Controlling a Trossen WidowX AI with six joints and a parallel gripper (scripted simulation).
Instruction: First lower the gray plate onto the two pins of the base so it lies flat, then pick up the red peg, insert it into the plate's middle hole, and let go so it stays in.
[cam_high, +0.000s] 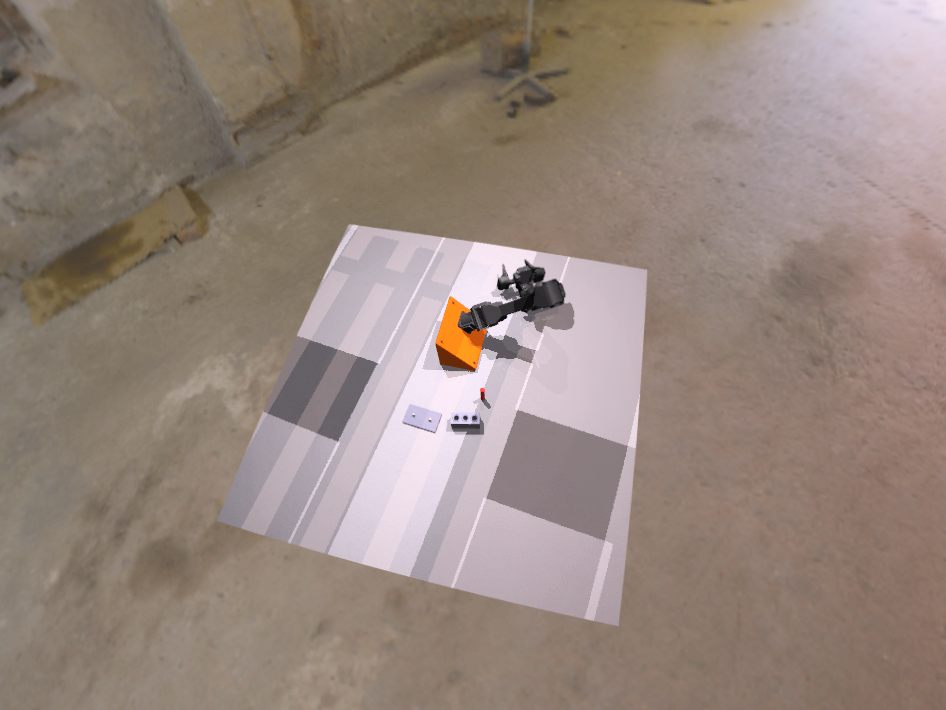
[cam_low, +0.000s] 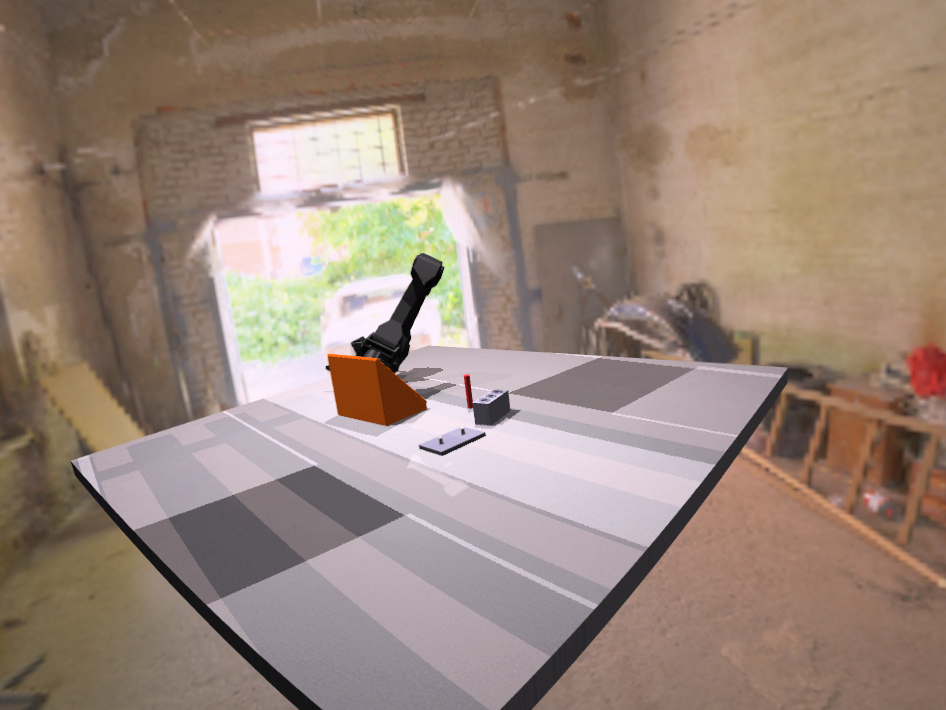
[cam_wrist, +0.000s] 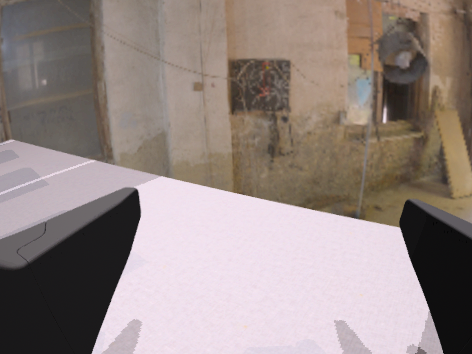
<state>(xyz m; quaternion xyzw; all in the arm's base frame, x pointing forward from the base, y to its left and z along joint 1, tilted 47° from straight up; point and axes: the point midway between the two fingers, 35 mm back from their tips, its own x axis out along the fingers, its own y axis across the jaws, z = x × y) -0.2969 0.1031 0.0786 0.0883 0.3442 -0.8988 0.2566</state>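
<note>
My gripper tip is 660 mm short of the gray plate, 30 mm to the left of it and 30 mm above it. The rest, counted from my gripper tip: red peg: 560 mm ahead, 10 mm to the left, 30 mm below; base: 680 mm ahead, 180 mm to the right, 60 mm below.
</note>
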